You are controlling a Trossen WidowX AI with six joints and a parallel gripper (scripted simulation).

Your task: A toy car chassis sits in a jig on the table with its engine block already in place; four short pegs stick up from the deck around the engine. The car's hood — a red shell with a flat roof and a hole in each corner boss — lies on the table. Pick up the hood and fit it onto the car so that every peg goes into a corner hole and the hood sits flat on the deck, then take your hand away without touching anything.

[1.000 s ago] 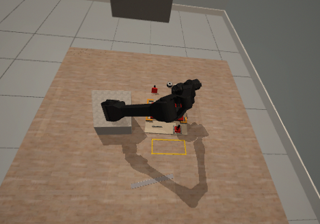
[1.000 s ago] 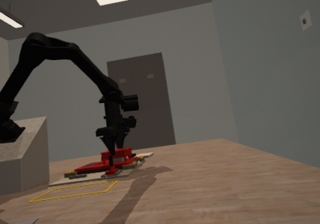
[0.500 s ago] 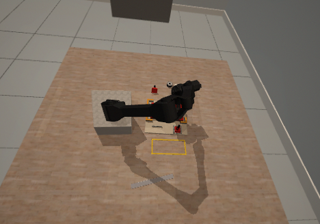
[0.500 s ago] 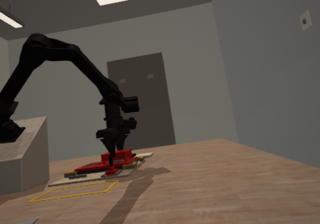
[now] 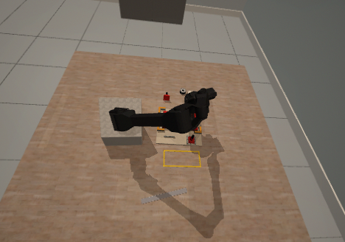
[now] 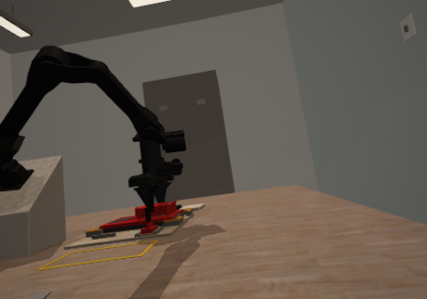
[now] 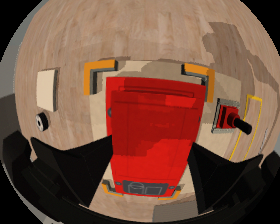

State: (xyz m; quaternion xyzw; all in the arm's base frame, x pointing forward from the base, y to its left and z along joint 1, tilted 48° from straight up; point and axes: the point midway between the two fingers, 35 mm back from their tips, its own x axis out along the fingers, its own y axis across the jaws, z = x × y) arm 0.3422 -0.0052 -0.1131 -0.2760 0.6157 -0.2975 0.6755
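Right now my gripper tip is right at the red hood. Round my gripper tip: cream tile (20 cm to the left, 6 cm ahead, 4 cm below); pale base plate (4 cm behind, 3 cm below, 1 cm to the right); grey engine block (2 cm below).
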